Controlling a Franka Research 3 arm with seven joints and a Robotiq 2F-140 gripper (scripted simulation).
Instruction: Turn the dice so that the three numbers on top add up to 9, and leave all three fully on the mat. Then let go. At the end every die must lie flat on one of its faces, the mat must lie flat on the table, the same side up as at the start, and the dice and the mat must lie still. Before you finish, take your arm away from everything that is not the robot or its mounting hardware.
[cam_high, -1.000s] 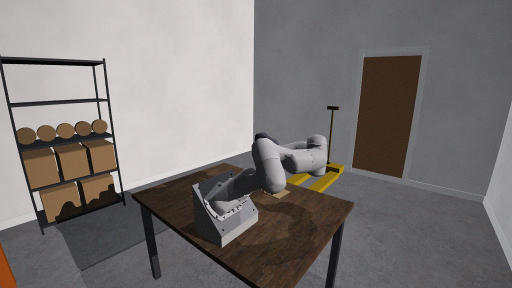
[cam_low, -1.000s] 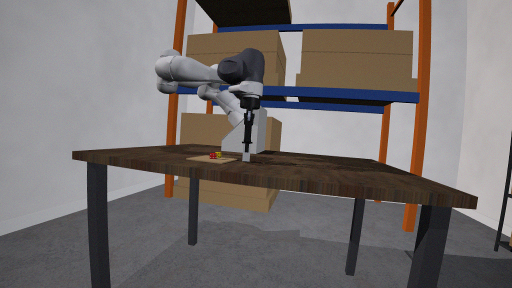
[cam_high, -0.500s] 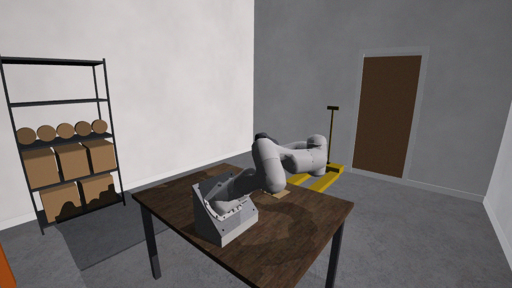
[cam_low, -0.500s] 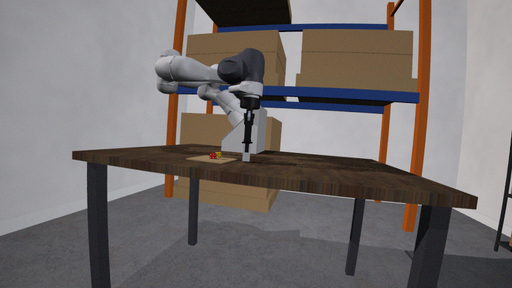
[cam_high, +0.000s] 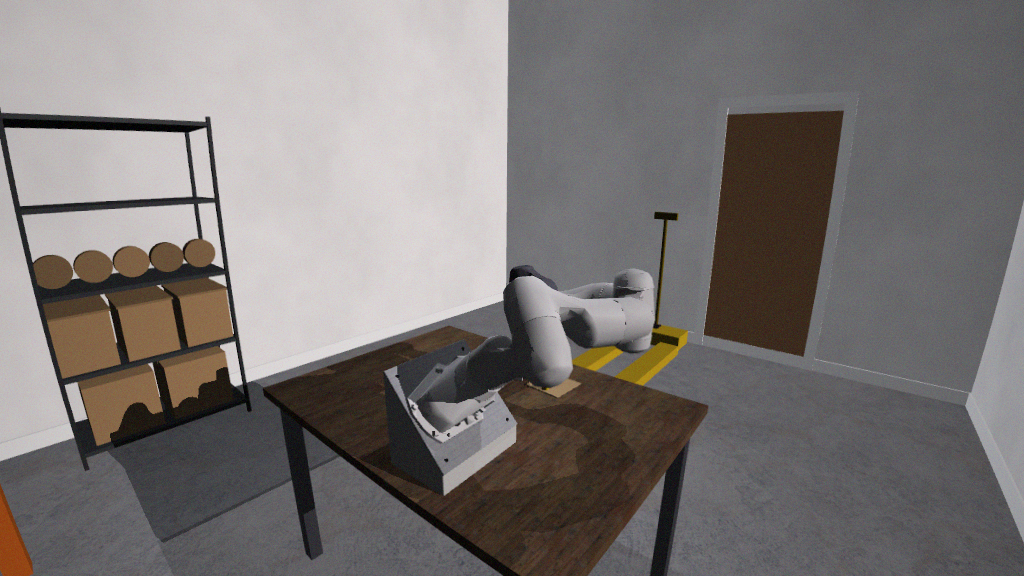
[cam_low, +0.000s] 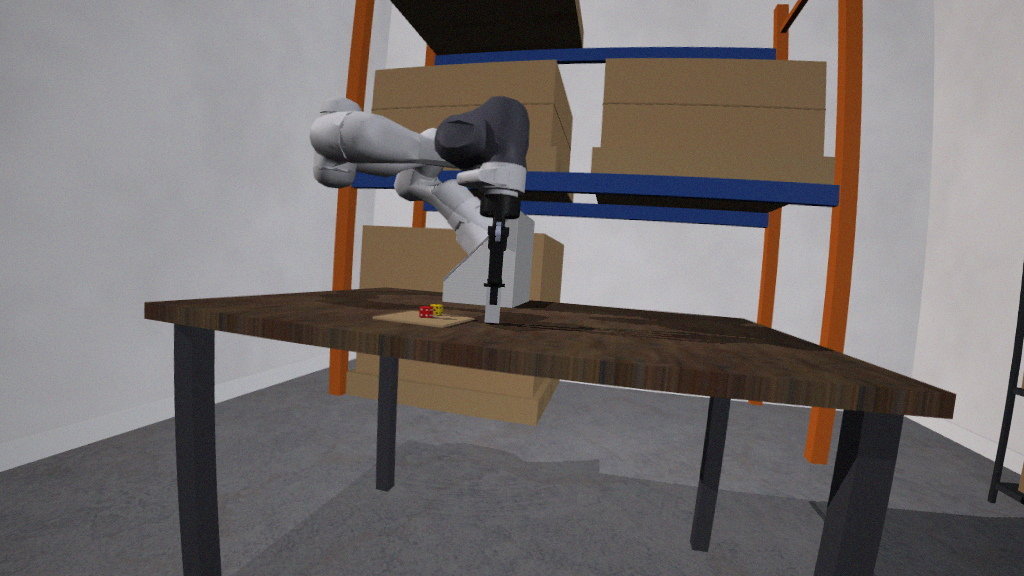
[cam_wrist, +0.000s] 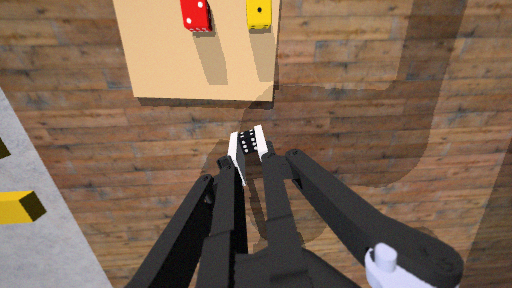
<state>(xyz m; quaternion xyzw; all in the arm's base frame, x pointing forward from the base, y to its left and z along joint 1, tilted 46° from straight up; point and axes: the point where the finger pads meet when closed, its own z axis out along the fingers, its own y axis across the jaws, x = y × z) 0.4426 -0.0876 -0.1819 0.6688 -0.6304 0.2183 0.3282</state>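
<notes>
Now: hand 12 cm to the left of the red die, 2 cm short of it and 2 cm above it. The rest, counted from my hand: yellow die (12 cm to the right, 3 cm behind, 2 cm below); black die (3 cm below); tan mat (12 cm to the right, 3 cm below, 2 cm ahead).
</notes>
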